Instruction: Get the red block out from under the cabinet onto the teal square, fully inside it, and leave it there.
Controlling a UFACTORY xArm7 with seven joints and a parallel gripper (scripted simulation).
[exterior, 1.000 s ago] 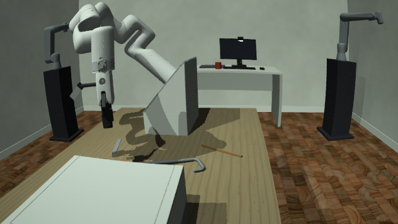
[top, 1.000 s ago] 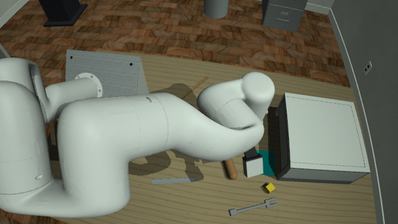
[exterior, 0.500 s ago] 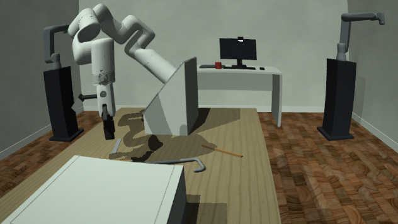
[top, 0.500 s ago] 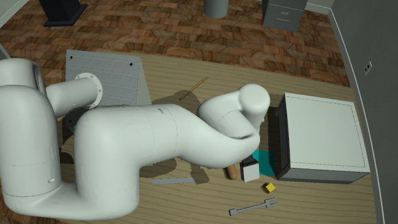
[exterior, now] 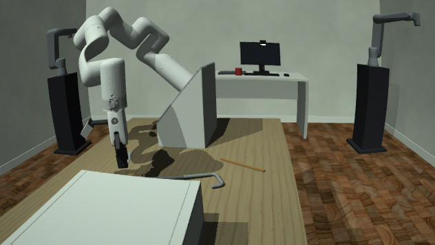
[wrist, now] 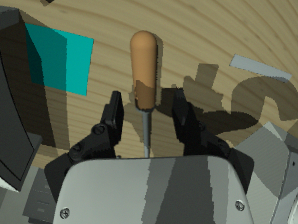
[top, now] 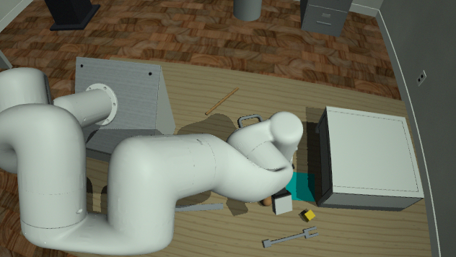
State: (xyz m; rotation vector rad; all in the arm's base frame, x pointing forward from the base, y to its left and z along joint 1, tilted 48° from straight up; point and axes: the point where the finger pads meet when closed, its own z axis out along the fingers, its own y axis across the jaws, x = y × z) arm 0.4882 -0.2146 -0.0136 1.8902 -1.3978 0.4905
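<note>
The hook tool lies 13 cm to the left of my hand and 8 cm below it. From my hand the other things lie so: teal square: 13 cm ahead, 9 cm below, 3 cm to the left; then grey fork tool: 14 cm to the right, 9 cm below, 9 cm ahead; then yellow block: 15 cm ahead, 8 cm below, 7 cm to the right.
</note>
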